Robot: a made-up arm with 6 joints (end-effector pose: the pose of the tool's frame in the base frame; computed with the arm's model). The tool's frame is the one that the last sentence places.
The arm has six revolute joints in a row. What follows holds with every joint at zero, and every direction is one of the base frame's.
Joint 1 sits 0.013 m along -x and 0.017 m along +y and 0.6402 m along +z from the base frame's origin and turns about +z.
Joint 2 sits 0.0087 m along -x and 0.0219 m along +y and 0.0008 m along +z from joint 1 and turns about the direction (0, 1, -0.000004).
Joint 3 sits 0.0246 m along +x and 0.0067 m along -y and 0.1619 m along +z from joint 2 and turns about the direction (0, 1, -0.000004).
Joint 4 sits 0.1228 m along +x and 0.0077 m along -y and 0.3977 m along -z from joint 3 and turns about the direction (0, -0.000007, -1).
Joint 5 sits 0.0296 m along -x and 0.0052 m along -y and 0.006 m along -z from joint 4 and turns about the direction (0, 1, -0.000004).
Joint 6 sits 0.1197 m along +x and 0.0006 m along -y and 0.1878 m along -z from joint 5 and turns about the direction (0, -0.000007, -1).
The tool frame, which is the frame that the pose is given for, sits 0.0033 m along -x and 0.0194 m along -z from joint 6; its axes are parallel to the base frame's.
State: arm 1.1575 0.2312 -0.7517 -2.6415 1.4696 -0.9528
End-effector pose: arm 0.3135 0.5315 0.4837 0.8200 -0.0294 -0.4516 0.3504
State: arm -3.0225 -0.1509 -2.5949 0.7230 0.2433 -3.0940
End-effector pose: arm -0.1137 0.0284 1.4475 -0.4253 0.8556 -0.0164 0.2946
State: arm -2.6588 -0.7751 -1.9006 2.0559 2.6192 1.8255
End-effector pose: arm 0.2509 -0.0917 1.1317 0.3654 -0.1777 -0.8732 0.2690
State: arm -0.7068 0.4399 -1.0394 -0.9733 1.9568 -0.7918
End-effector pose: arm 0.0828 -0.3499 0.4071 0.0501 0.7113 0.1640 0.6817
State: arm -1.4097 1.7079 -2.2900 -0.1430 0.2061 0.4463
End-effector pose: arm 0.0976 -0.6063 0.1588 -0.1107 -0.1525 -0.7448 0.6402
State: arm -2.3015 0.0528 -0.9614 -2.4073 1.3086 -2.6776
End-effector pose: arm -0.5342 -0.3852 0.6639 0.7073 0.4503 0.4746 0.2678
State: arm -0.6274 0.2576 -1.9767 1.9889 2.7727 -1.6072
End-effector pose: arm 0.3340 0.0231 1.0288 0.5331 -0.4683 0.6840 0.1691
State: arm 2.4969 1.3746 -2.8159 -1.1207 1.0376 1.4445
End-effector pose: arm -0.5520 0.5803 0.6299 0.3521 -0.3968 0.5663 0.6308
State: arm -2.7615 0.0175 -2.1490 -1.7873 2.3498 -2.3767
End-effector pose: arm -0.3011 0.1684 1.1444 0.5505 0.2736 -0.5941 0.5188
